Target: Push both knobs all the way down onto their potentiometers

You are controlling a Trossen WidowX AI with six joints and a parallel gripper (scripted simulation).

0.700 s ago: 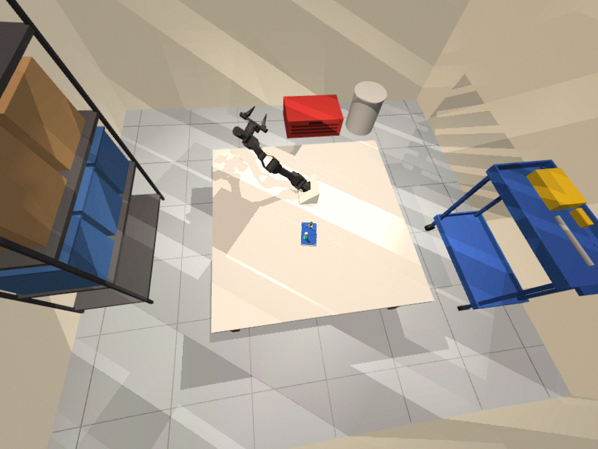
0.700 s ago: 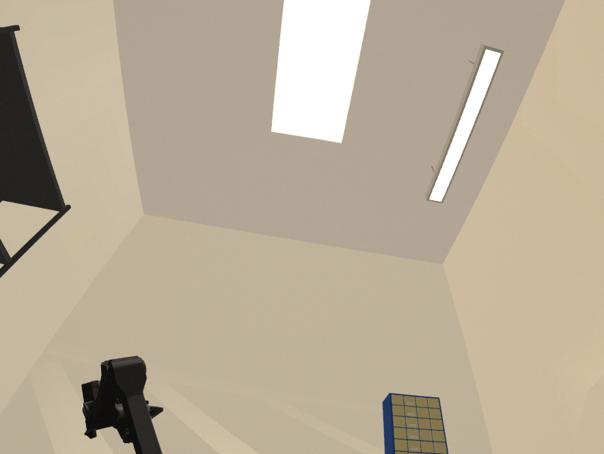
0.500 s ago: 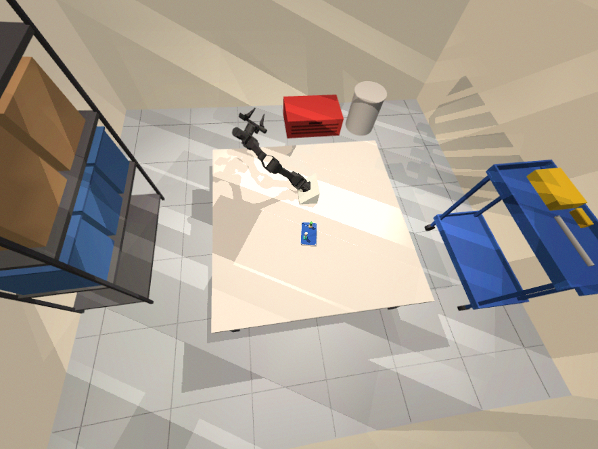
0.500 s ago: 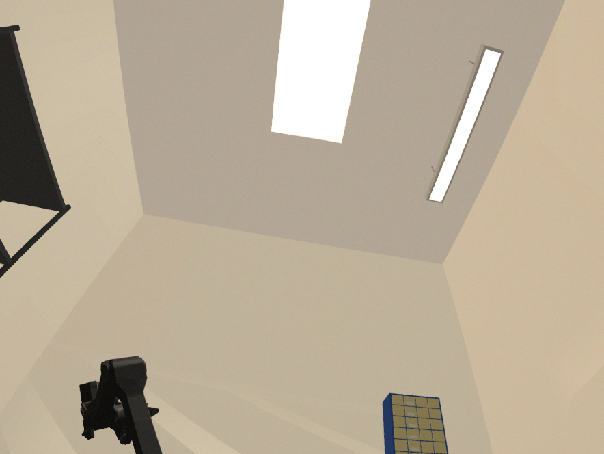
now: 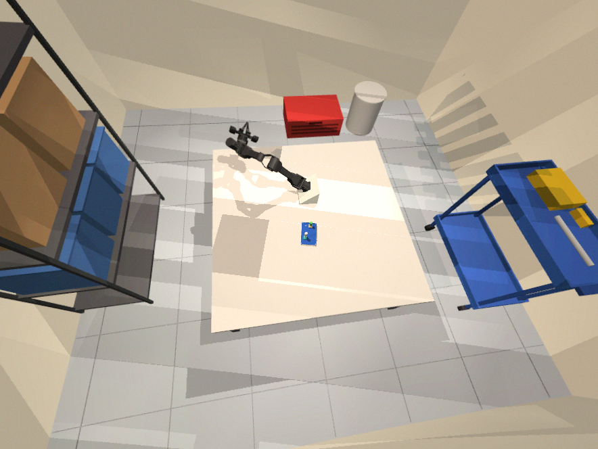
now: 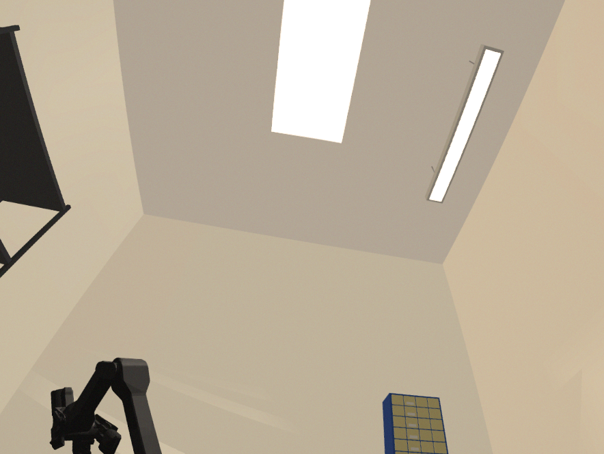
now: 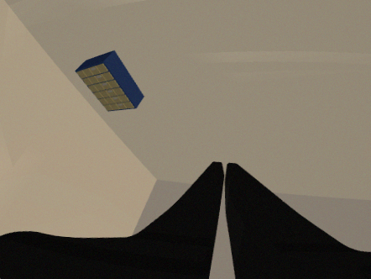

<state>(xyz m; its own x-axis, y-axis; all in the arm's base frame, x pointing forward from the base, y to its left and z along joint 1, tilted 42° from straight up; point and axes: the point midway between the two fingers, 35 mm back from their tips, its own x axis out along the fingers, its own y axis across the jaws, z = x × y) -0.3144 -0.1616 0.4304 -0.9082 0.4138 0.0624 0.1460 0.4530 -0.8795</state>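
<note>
My gripper tip is now 61 cm short of the green knob, 41 cm to the right of it and 26 cm above it. From my gripper tip the other things lie so: potentiometer with knob 69 cm ahead, 38 cm to the left, 26 cm below.
</note>
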